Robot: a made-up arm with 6 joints. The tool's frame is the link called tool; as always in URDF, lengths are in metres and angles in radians.
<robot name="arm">
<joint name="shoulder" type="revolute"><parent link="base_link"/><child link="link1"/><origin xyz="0.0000 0.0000 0.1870"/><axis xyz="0 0 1"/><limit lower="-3.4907" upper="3.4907" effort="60" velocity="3"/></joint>
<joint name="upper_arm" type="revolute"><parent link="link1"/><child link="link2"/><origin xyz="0.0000 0.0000 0.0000"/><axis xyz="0 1 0"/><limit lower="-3.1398" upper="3.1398" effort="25" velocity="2.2"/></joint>
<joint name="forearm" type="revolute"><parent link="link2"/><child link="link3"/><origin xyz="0.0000 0.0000 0.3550"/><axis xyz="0 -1 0"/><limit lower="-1.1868" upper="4.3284" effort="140" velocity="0.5"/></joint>
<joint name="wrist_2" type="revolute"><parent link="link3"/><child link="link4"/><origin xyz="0.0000 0.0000 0.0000"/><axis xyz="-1 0 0"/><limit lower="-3.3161" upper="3.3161" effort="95" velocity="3.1"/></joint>
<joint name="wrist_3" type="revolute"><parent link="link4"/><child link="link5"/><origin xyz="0.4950 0.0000 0.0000"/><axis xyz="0 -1 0"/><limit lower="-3.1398" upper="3.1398" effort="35" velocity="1.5"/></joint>
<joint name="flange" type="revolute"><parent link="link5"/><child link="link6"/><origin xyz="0.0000 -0.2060 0.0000"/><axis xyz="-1 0 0"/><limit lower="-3.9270" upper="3.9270" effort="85" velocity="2.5"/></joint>
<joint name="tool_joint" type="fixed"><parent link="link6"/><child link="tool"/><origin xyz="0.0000 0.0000 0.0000"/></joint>
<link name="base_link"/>
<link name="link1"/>
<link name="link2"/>
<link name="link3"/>
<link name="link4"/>
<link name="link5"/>
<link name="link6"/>
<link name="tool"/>
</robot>
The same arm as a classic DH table. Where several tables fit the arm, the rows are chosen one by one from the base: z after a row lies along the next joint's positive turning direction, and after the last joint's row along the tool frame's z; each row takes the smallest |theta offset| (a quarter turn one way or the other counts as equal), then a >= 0, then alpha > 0; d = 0 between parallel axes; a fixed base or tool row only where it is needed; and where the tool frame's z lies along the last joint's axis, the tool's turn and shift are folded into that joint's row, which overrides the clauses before.
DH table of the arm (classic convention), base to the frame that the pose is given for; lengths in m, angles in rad. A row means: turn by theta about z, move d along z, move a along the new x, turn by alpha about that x. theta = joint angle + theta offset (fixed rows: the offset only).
shoulder: a 0, alpha -1.5708, d 0.187, theta_offset 0
upper_arm: a 0.355, alpha 3.1416, d 0, theta_offset -1.5708
forearm: a 0, alpha -1.5708, d 0, theta_offset 0
wrist_2: a 0, alpha 1.5708, d -0.495, theta_offset 0
wrist_3: a 0, alpha -1.5708, d 0.206, theta_offset 0
flange: a 0, alpha 1.5708, d 0, theta_offset 1.5708
tool (fixed): a 0, alpha 0, d 0, theta_offset -1.5708
Joint limits (rad, base to tool): -3.4907..3.4907 -3.1398..3.1398 -1.1868..4.3284 -3.3161..3.3161 -3.1398..3.1398 -3.927..3.927

